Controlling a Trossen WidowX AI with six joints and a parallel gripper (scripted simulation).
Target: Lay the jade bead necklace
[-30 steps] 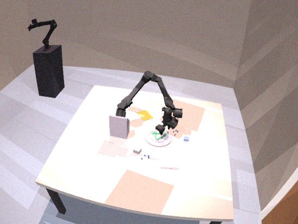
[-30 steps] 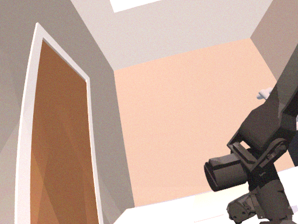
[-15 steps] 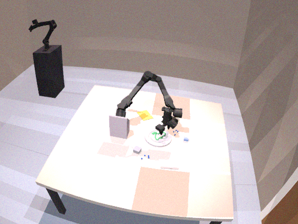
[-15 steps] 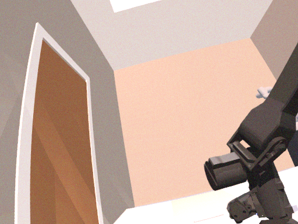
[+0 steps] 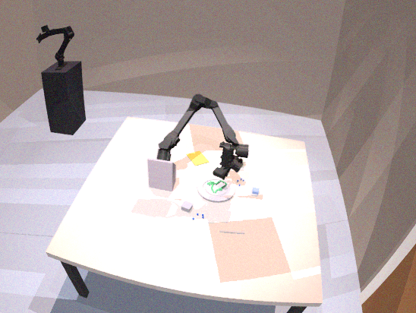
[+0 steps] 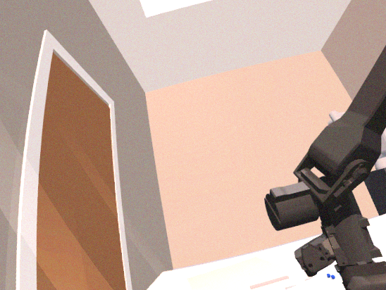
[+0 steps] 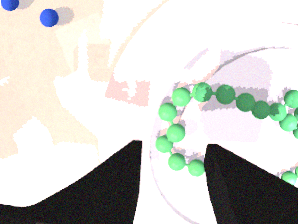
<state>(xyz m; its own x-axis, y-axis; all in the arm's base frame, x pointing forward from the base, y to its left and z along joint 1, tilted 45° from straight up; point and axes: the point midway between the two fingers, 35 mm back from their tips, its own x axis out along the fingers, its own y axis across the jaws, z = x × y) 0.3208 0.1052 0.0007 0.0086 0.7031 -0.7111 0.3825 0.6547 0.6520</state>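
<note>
Right now my gripper tip is 40 mm past the round white bead board, 50 mm to the left of it and 30 mm above it. The rest, counted from my gripper tip: yellow sheet (180 mm behind, 200 mm to the left, 40 mm below); blue block (180 mm ahead, 30 mm to the right, 30 mm below); cream block (90 mm ahead, 190 mm to the left, 20 mm below).
</note>
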